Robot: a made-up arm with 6 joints.
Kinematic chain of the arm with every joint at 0, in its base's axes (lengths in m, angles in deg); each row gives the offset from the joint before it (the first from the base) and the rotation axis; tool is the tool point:
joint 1: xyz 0 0 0.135 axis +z
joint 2: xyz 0 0 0 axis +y
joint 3: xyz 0 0 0.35 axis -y
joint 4: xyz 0 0 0 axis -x
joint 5: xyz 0.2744 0 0 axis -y
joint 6: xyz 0 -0.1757 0 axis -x
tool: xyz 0 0 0
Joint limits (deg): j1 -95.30..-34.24 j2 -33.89..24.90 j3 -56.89..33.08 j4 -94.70..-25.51 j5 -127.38..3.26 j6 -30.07..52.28
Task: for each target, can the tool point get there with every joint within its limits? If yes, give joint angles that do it. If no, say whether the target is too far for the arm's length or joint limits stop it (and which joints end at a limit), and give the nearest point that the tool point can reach.
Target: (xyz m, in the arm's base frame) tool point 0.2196 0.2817 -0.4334
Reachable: no: joint limits stop it (at a limit: joint 1, joint 2, joint 4) | nearest point 0.0925 -0.0456 0.1301 | short by 0.664 m
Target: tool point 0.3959 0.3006 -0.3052
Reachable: no: joint limits stop it (at a limit: joint 1, joint 2, joint 4) | nearest point 0.1338 -0.0736 0.1270 | short by 0.629 m
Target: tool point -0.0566 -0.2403 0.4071
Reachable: yes | joints -76.07 -12.90 0.19 -50.08 -49.73 28.30
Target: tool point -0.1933 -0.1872 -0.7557
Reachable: no: too far | nearest point -0.0615 -0.1575 0.1304 | short by 0.896 m
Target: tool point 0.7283 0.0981 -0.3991
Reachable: no: too far | nearest point 0.2442 -0.1488 0.1578 | short by 0.778 m
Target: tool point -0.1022 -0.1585 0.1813
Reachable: yes | joints -82.03 12.99 -40.20 -45.49 -21.72 20.36
